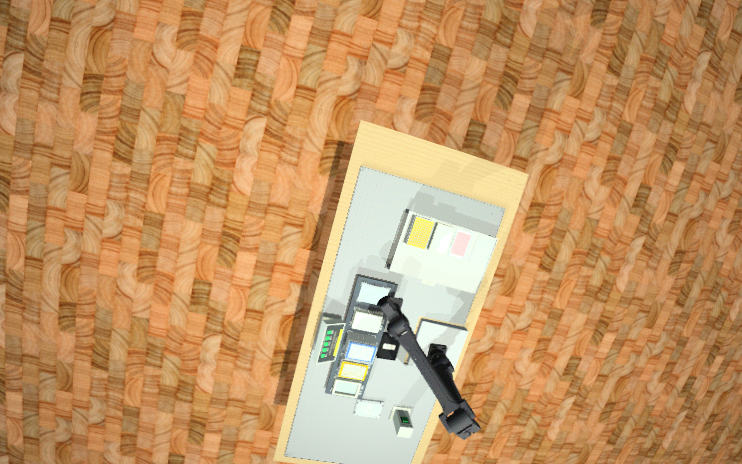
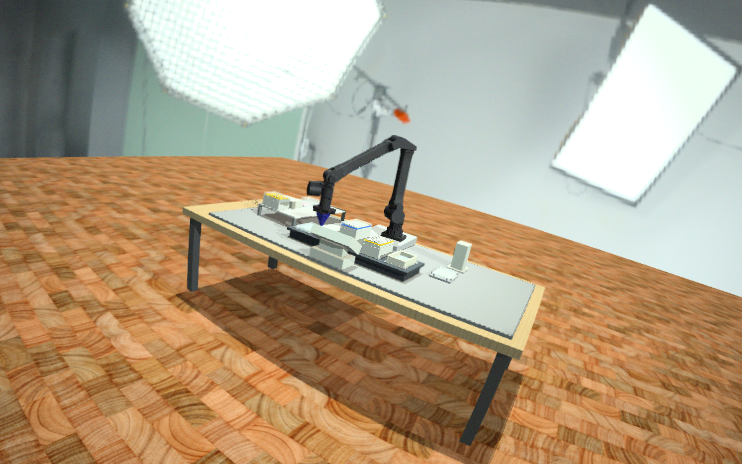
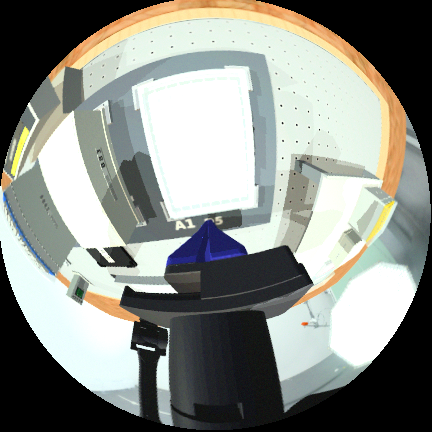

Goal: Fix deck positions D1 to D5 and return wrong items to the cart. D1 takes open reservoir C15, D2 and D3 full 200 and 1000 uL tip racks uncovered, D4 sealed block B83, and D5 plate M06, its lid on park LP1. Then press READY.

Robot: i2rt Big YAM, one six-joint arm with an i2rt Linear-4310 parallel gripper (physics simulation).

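Frame: origin at the arm's base, x ahead, y left, z up, level; metres.
Seen in the pictures: gripper, fingertip midpoint: (image 3: 209, 223); arm's base, origin of the base link: (image 1: 436, 354) (image 2: 393, 236).
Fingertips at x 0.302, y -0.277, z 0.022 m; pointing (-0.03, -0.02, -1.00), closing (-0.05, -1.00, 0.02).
Observation:
Pixels of each thing's top centre, then the offset from my fingertips to it. "pt": a spot on its surface instead.
- flat white plate-like piece, middle of its top: (image 3: 200, 144) (image 1: 373, 295) (image 2: 310, 226) dy -0.012, dx +0.082, dz +0.011 m
- white-topped block, middle of its top: (image 3: 68, 197) (image 1: 367, 322) dy +0.112, dx +0.093, dz +0.039 m
- blue-edged tip rack, middle of its top: (image 2: 357, 222) (image 1: 361, 353) dy +0.235, dx +0.104, dz +0.100 m
- yellow-edged tip rack, middle of its top: (image 2: 379, 239) (image 1: 353, 371) dy +0.359, dx +0.115, dz +0.061 m
- open-looking reservoir, middle of its top: (image 2: 403, 255) (image 1: 346, 388) dy +0.482, dx +0.125, dz +0.028 m
- cart, middle of its top: (image 3: 325, 261) (image 1: 444, 254) (image 2: 303, 206) dy -0.254, dx -0.204, dz +0.016 m
- yellow rack, middle of its top: (image 3: 385, 222) (image 1: 421, 233) (image 2: 277, 194) dy -0.341, dx -0.051, dz +0.080 m
- pink-topped item, middle of its top: (image 3: 332, 267) (image 1: 461, 244) dy -0.315, dx -0.266, dz +0.026 m
- panel with green marks, surface spot: (image 1: 327, 342) pt dy +0.212, dx +0.259, dz +0.076 m
- black pad, surface spot: (image 1: 387, 354) pt dy +0.314, dx -0.058, dz -0.042 m
- pale flat piece, middle of its top: (image 2: 445, 272) (image 1: 368, 410) dy +0.649, dx -0.023, dz -0.033 m
- small green-screened device, surface spot: (image 1: 403, 421) pt dy +0.638, dx -0.195, dz +0.044 m
My gripper (image 2: 323, 220) (image 3: 209, 223) is shut and empty, above the front of the D5 position by its "A1 D5" label. A flat white plate-like piece (image 1: 373, 293) (image 3: 200, 145) lies in D5's corner clips; whether it is lidded is unclear. Beside it stands a white-topped block (image 1: 367, 321) (image 3: 60, 175); its small label is hard to read. Further along the dark deck (image 1: 376, 279) stand a blue-edged tip rack (image 1: 361, 351) (image 2: 356, 227), a yellow-edged tip rack (image 1: 352, 370) (image 2: 377, 246) and an open-looking reservoir (image 1: 346, 388) (image 2: 402, 259).
The cart (image 1: 432, 271) (image 3: 320, 205) holds a yellow rack (image 1: 420, 232), a pink-topped item (image 1: 461, 243) and pale items. A panel with green marks (image 1: 327, 342) stands behind the deck. A black pad (image 1: 387, 354), a pale flat piece (image 1: 368, 408) and a small green-screened device (image 1: 403, 421) are nearby.

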